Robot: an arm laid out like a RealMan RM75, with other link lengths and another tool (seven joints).
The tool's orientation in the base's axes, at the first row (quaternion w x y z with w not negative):
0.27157 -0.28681 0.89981 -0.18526
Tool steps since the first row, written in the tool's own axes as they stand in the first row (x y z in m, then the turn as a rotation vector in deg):
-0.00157 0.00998 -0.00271 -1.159 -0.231 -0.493
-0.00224 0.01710 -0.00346 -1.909 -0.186 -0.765
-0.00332 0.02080 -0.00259 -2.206 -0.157 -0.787
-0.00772 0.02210 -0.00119 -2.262 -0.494 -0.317
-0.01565 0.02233 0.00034 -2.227 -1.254 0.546
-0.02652 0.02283 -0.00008 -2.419 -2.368 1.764
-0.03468 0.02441 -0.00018 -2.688 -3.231 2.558
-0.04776 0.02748 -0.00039 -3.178 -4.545 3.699
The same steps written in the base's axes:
-0.00468 0.00910 -0.00216 0.600 0.625 0.943
-0.00762 0.01511 -0.00480 0.935 1.171 1.421
-0.00790 0.01846 -0.00688 1.115 1.380 1.537
-0.00458 0.02192 -0.00693 1.573 1.073 1.355
0.00169 0.02672 -0.00520 2.378 0.315 1.037
0.00871 0.03388 -0.00096 3.698 -0.637 0.701
0.01361 0.04014 0.00146 4.714 -1.274 0.603
0.02121 0.05060 0.00513 6.276 -2.182 0.539

